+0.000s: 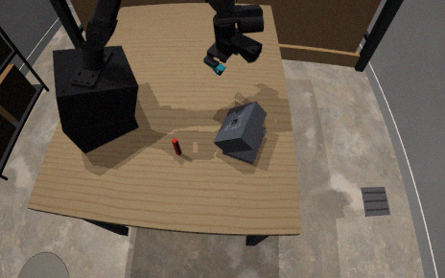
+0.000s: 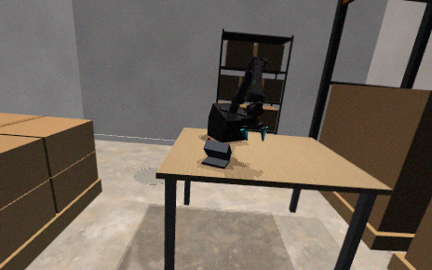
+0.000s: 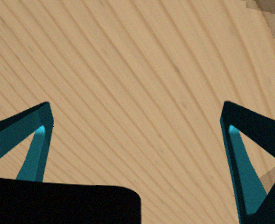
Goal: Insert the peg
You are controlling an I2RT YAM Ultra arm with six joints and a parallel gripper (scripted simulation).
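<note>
Right now the red peg is 260 mm to the right of my hand, 150 mm behind it and 90 mm below it.
</note>
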